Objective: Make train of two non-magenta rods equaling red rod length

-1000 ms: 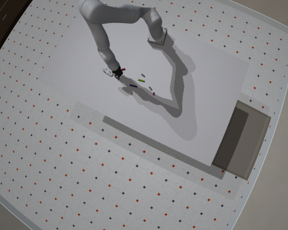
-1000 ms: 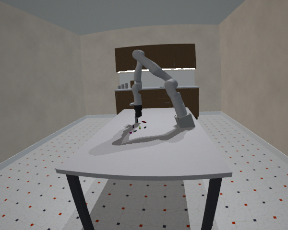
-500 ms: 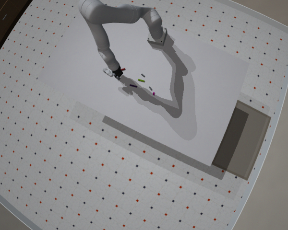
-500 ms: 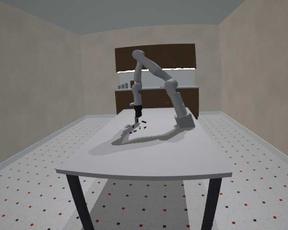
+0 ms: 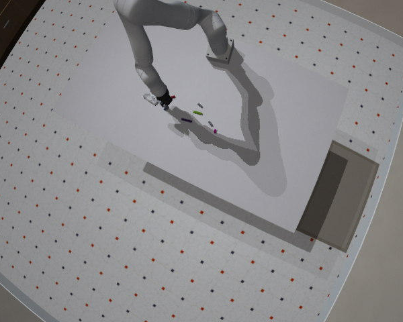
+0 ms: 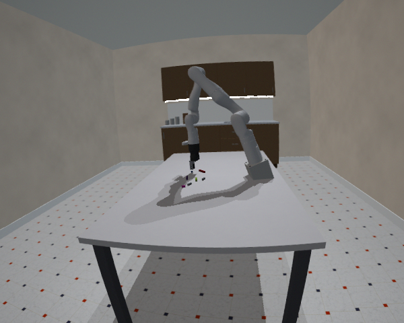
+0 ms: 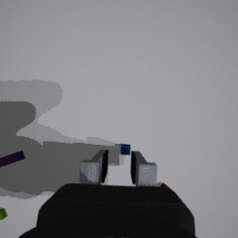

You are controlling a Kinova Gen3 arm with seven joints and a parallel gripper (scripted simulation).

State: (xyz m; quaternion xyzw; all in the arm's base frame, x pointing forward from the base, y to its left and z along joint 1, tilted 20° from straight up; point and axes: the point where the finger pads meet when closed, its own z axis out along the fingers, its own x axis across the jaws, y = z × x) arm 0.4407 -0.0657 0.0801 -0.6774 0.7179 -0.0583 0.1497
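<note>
The blue rod is 10 mm ahead of my hand, 10 mm to the right of it and 40 mm below it. The rest, counted from my hand: purple rod 10 mm behind, 140 mm to the left, 40 mm below; then lime rod 80 mm behind, 160 mm to the left, 40 mm below; then red rod 60 mm behind, 30 mm to the right, 40 mm below.
</note>
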